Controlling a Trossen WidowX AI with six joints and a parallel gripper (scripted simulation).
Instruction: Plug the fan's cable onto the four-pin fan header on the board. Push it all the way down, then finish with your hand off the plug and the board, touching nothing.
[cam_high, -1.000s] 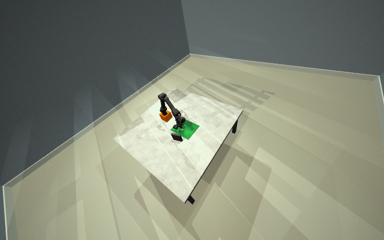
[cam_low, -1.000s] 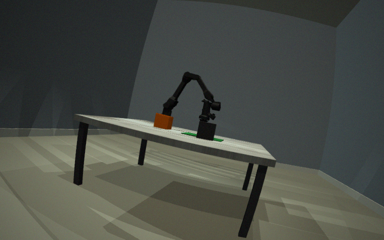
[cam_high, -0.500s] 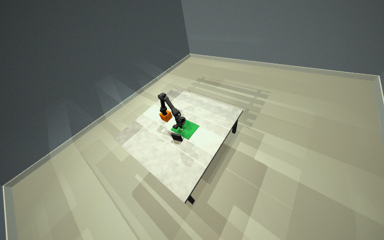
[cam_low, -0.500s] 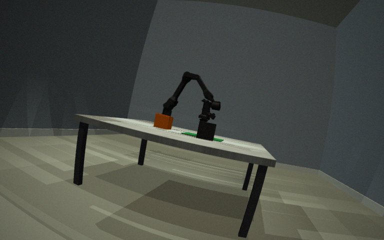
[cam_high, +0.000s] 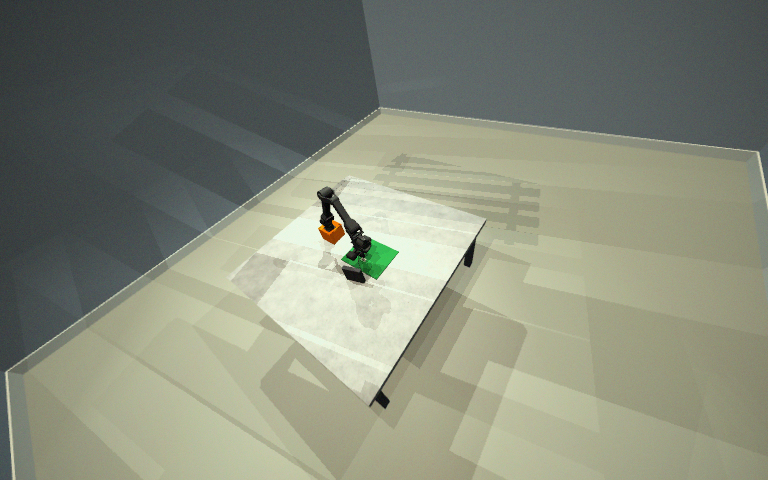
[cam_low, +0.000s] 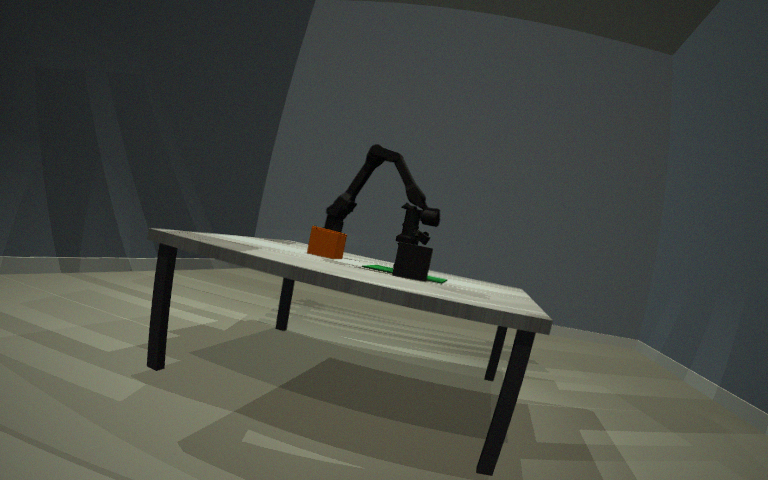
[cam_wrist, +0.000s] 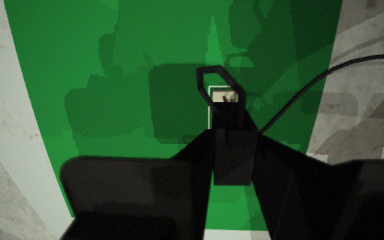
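The black plug is 10 mm above my gripper tip. The rest, counted from my gripper tip: black fan 70 mm ahead, 120 mm to the right, 20 mm above; board 10 mm ahead, 50 mm to the left, 60 mm below; white four-pin fan header 40 mm below.
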